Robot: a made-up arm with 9 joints. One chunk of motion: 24 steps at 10 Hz.
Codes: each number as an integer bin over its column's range. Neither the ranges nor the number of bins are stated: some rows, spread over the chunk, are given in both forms.
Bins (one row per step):
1: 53 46 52 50 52 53
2: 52 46 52 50 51 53
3: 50 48 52 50 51 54
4: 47 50 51 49 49 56
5: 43 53 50 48 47 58
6: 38 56 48 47 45 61
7: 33 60 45 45 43 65
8: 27 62 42 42 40 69
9: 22 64 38 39 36 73
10: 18 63 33 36 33 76
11: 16 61 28 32 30 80
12: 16 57 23 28 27 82
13: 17 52 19 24 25 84
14: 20 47 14 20 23 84
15: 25 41 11 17 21 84
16: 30 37 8 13 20 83
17: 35 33 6 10 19 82
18: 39 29 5 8 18 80
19: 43 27 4 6 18 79
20: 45 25 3 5 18 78
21: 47 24 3 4 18 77
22: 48 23 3 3 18 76
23: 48 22 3 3 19 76
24: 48 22 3 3 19 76
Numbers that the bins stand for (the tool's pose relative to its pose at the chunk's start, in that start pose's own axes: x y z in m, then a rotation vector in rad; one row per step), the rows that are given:
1: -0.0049 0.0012 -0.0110 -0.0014 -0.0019 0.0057
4: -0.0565 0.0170 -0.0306 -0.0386 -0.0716 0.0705
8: -0.2282 0.0642 -0.2070 -0.2988 -0.2807 0.3515
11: -0.3226 0.0603 -0.4813 -0.6705 -0.5130 0.5893
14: -0.2883 0.0052 -0.7557 -1.1166 -0.6757 0.6758
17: -0.1595 -0.0500 -0.9124 -1.4883 -0.7686 0.6325
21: -0.0565 -0.0855 -0.9712 -1.7113 -0.7918 0.5244
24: -0.0479 -0.0933 -0.9712 -1.7485 -0.7686 0.5028
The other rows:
2: -0.0135 0.0012 -0.0110 -0.0014 -0.0252 0.0057
3: -0.0307 0.0091 -0.0110 -0.0014 -0.0252 0.0273
5: -0.0908 0.0288 -0.0502 -0.0758 -0.1181 0.1137
6: -0.1337 0.0406 -0.0894 -0.1129 -0.1645 0.1786
7: -0.1767 0.0564 -0.1482 -0.1873 -0.2110 0.2651
9: -0.2711 0.0721 -0.2854 -0.4103 -0.3736 0.4380
10: -0.3055 0.0682 -0.3833 -0.5218 -0.4433 0.5028
12: -0.3226 0.0445 -0.5793 -0.8192 -0.5827 0.6325
13: -0.3140 0.0248 -0.6577 -0.9679 -0.6292 0.6758
15: -0.2454 -0.0185 -0.8144 -1.2281 -0.7221 0.6758
16: -0.2024 -0.0342 -0.8732 -1.3768 -0.7454 0.6541
18: -0.1252 -0.0658 -0.9320 -1.5626 -0.7918 0.5893
19: -0.0908 -0.0736 -0.9516 -1.6370 -0.7918 0.5677
20: -0.0736 -0.0815 -0.9712 -1.6741 -0.7918 0.5461
22: -0.0479 -0.0894 -0.9712 -1.7485 -0.7918 0.5028
23: -0.0479 -0.0933 -0.9712 -1.7485 -0.7686 0.5028

